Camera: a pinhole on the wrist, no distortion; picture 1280 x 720 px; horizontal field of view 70.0 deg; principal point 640.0 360.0 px. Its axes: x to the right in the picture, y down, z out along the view. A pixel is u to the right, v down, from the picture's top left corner.
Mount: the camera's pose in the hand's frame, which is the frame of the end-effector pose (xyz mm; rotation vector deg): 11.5 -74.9 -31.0 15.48 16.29 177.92
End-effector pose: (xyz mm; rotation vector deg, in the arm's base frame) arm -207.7 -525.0 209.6 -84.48 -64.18 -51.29
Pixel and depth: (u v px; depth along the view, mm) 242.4 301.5 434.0
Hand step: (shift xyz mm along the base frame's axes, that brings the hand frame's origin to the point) 93.7 396.1 181.9
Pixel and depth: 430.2 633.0 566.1
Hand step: -81.5 565.5 164.9
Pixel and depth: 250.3 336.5 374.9
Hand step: 57.3 341.6 162.8
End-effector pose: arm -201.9 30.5 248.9 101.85 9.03 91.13
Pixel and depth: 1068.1 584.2 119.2
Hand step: 114.1 3.3 -62.1
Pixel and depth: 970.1 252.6 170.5
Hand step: 131.1 -54.9 -24.5
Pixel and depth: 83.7 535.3 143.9
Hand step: 145.5 80.5 57.2
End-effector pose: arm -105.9 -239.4 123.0 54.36 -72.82 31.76
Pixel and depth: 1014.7 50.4 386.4
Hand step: -310.3 -212.0 -35.0
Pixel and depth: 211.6 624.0 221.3
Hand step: 21.4 -223.8 119.1
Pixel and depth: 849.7 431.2 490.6
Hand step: -242.8 -403.3 -14.7
